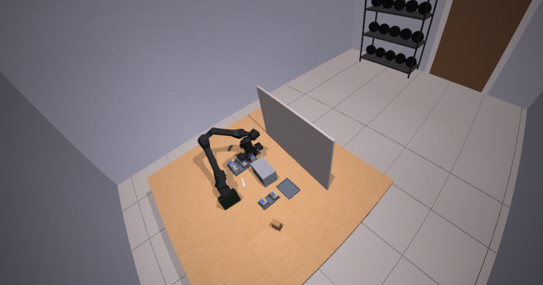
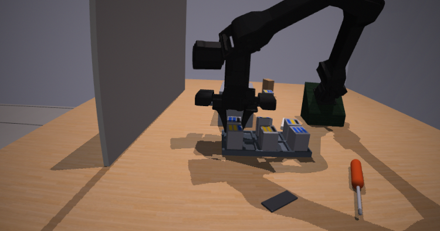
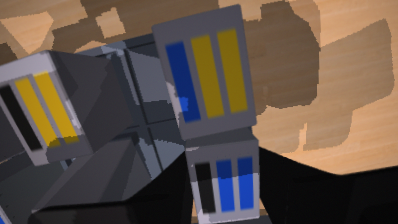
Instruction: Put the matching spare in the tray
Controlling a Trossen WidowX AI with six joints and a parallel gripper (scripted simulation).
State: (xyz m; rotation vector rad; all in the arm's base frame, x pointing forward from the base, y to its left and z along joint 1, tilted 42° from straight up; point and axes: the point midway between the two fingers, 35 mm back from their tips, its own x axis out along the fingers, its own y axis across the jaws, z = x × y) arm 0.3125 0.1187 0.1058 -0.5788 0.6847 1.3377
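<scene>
The dark tray lies 2 cm ahead of my gripper tip, 36 cm to the right of it and 1 cm below it. Also, from my gripper tip: grey wall panel 22 cm ahead, 20 cm to the right, 21 cm above; brown block 21 cm behind, 50 cm to the right, 2 cm above; grey spare 2 cm above.
</scene>
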